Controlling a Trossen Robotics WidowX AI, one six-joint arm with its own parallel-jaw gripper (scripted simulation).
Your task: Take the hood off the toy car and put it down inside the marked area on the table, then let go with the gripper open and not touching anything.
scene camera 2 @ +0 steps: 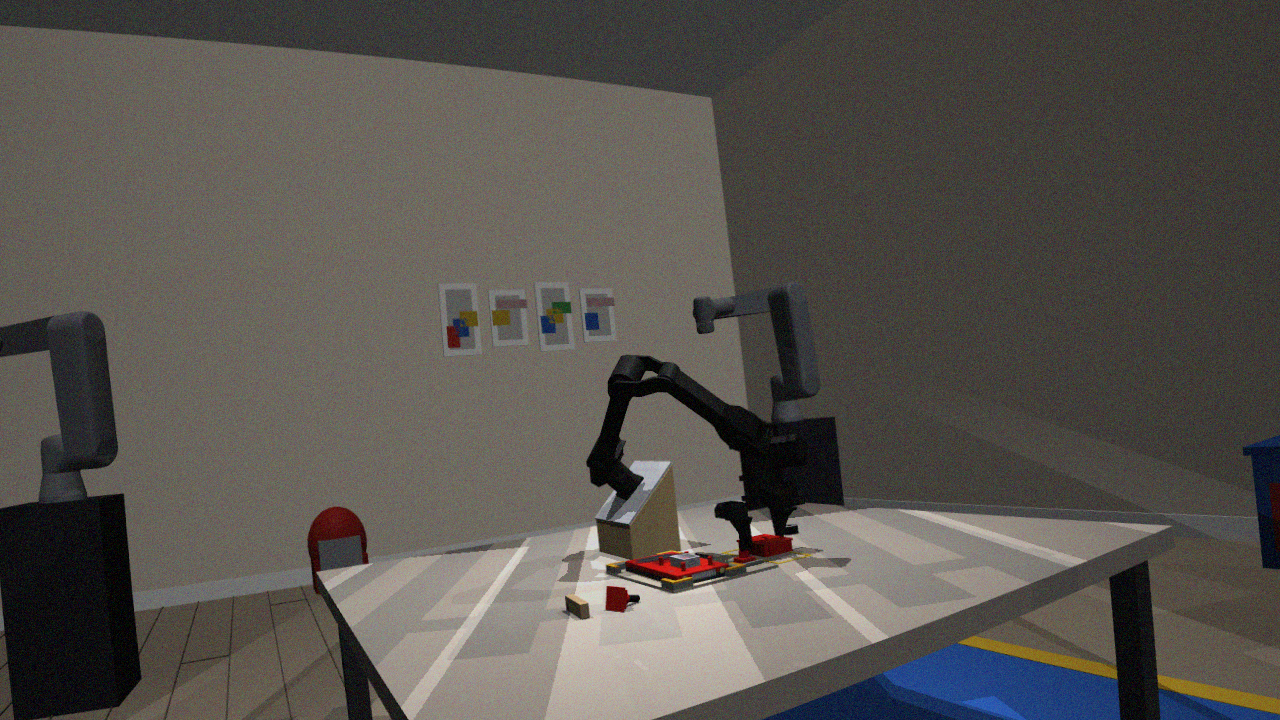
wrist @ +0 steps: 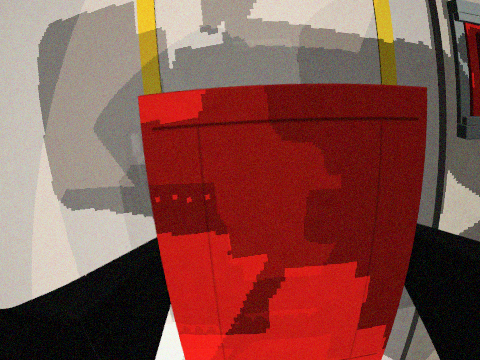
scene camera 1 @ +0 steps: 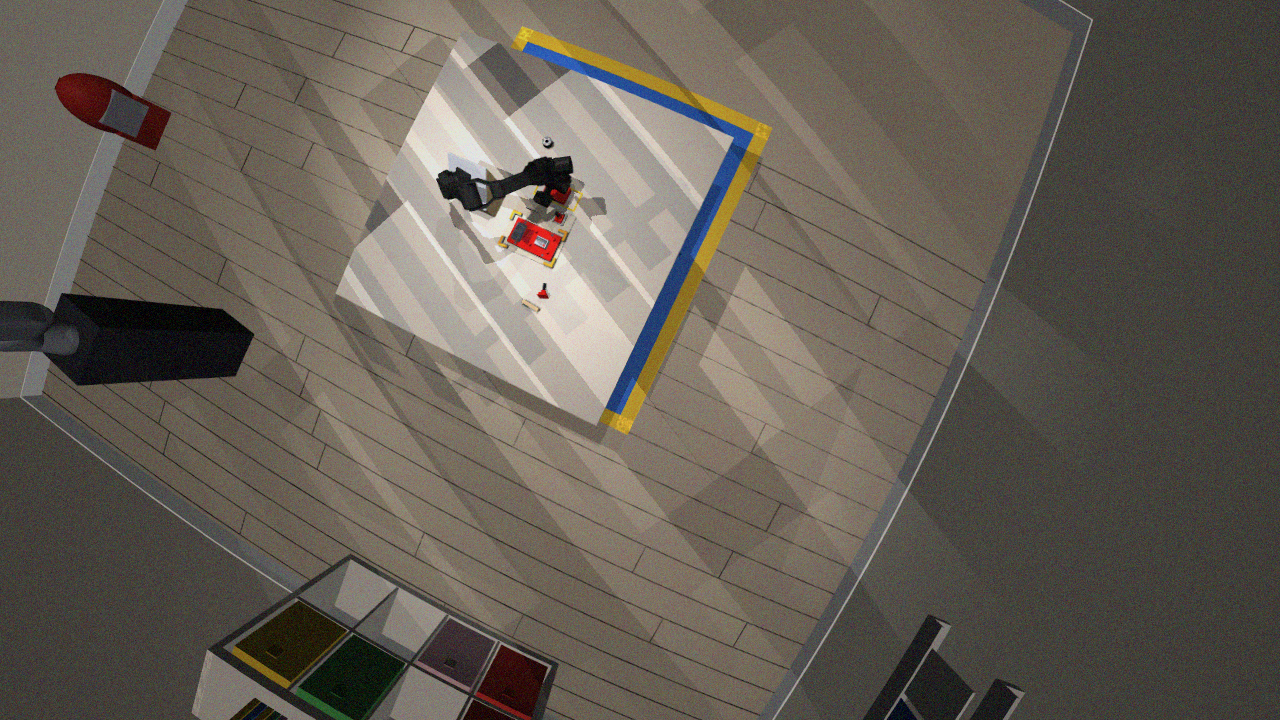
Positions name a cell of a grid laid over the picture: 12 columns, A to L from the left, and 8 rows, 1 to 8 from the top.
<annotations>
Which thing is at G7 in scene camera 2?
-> A toy car.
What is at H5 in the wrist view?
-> A hood.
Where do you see a toy car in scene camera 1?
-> E3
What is the gripper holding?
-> A hood.
</annotations>
